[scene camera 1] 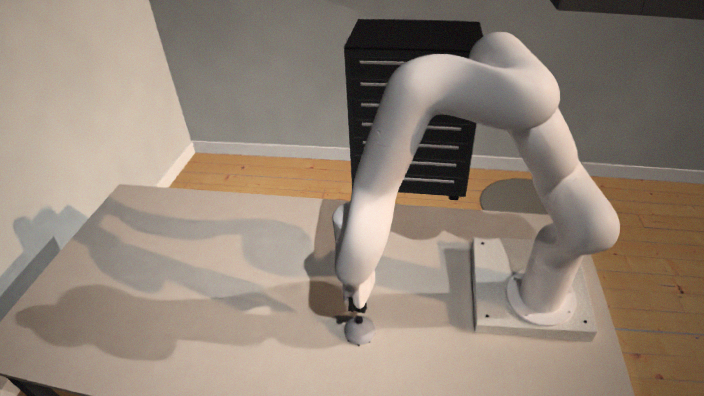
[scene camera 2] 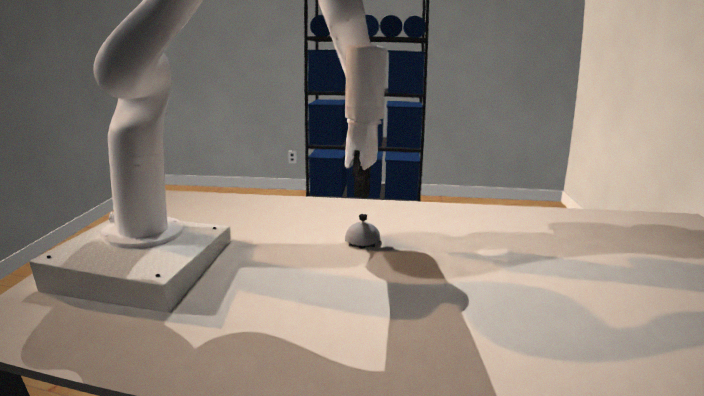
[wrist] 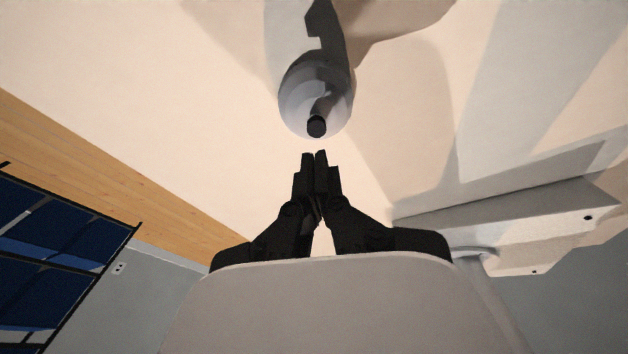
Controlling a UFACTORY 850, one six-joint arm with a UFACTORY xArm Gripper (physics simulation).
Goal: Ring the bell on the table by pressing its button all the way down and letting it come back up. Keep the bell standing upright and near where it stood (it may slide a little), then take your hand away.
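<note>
The grey dome bell (scene camera 1: 359, 332) (scene camera 2: 362, 235) (wrist: 295, 102) stands upright on the table (scene camera 1: 240, 370) (scene camera 2: 280, 320) (wrist: 200, 125). Its black button (scene camera 1: 358, 319) (scene camera 2: 363, 217) (wrist: 316, 126) stands up on a short stem above the dome. My gripper (scene camera 2: 362, 196) (wrist: 317, 166) is shut with nothing between its black fingers. In scene camera 2 the fingertips hang above the button, with a gap between them. In the wrist view the fingertips and the button are apart too. In scene camera 1 the arm hides most of the fingers.
The arm's base plate (scene camera 1: 487, 280) (scene camera 2: 200, 260) stands on the table, to the bell's right in scene camera 1. A black drawer cabinet (scene camera 1: 417, 35) and a rack (scene camera 2: 424, 120) with blue boxes stand on the floor beyond the table.
</note>
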